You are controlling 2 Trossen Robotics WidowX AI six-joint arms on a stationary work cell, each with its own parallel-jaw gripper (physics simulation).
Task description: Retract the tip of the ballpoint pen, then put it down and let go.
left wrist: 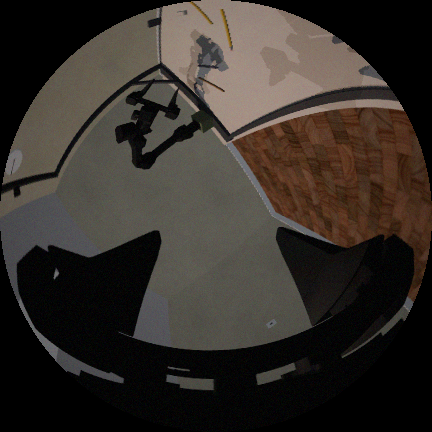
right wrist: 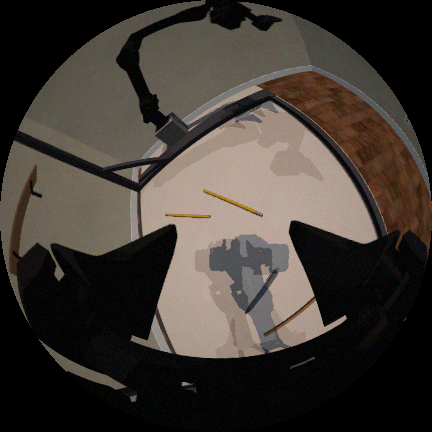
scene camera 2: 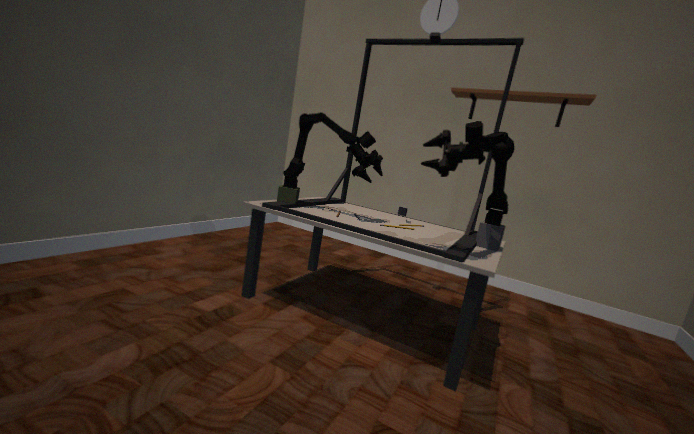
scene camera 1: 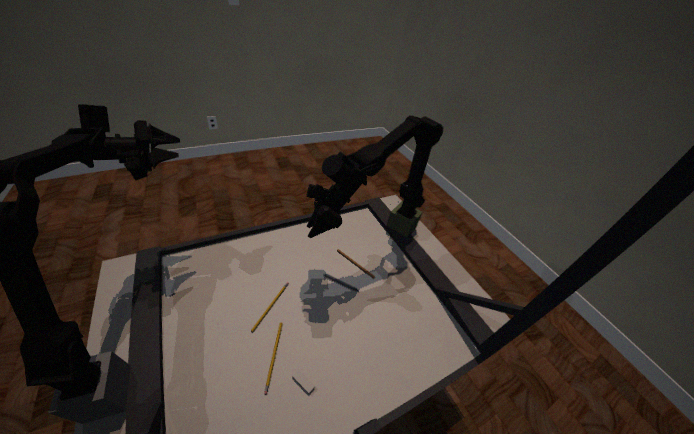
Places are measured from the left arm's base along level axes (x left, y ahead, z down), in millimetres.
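Where they show: left gripper, fingertip midpoint: (left wrist: pixel 219 235) (scene camera 2: pixel 422 154) (scene camera 1: pixel 179 148); right gripper, fingertip midpoint: (left wrist: pixel 165 82) (right wrist: pixel 234 228) (scene camera 2: pixel 376 179) (scene camera 1: pixel 308 232); left arm's base, link origin: (right wrist: pixel 162 122) (scene camera 2: pixel 492 224) (scene camera 1: pixel 81 380); right arm's base, link origin: (left wrist: pixel 196 124) (scene camera 2: pixel 289 187) (scene camera 1: pixel 406 211).
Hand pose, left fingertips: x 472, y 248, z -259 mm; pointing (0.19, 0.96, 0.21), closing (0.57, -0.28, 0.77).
Things, the pixels of their centre, and the offset from my left fingertips.
- ballpoint pen, body centre: (right wrist: pixel 260 293) (scene camera 1: pixel 341 282) (left wrist: pixel 206 65) dx -333, dy +412, dz +369 mm
- brown stick, body centre: (right wrist: pixel 293 315) (scene camera 1: pixel 355 263) (left wrist: pixel 210 83) dx -269, dy +493, dz +371 mm
- small bent dark piece, body centre: (scene camera 1: pixel 303 381) dx -587, dy +209, dz +368 mm
The ballpoint pen (scene camera 1: pixel 341 283) (left wrist: pixel 208 66) (right wrist: pixel 261 291) appears as a thin dark stick lying flat on the table, within the right arm's shadow. Whether its tip is out is too small to tell. My right gripper (scene camera 1: pixel 311 233) (scene camera 2: pixel 375 178) (left wrist: pixel 165 82) (right wrist: pixel 234 228) is open and empty, raised well above the table and apart from the pen. In the right wrist view the pen shows below and between the spread fingertips. My left gripper (scene camera 1: pixel 178 147) (scene camera 2: pixel 423 154) (left wrist: pixel 219 235) is open and empty, high up and far from the pen.
Two yellow pencils (scene camera 1: pixel 269 307) (scene camera 1: pixel 273 358) (right wrist: pixel 232 202) (right wrist: pixel 188 216) lie left of the pen in scene camera 1. A brown stick (scene camera 1: pixel 355 263) (left wrist: pixel 211 84) (right wrist: pixel 290 318) lies close beside the pen. A small bent dark piece (scene camera 1: pixel 309 393) lies nearer the front. A dark frame (scene camera 1: pixel 145 327) edges the table.
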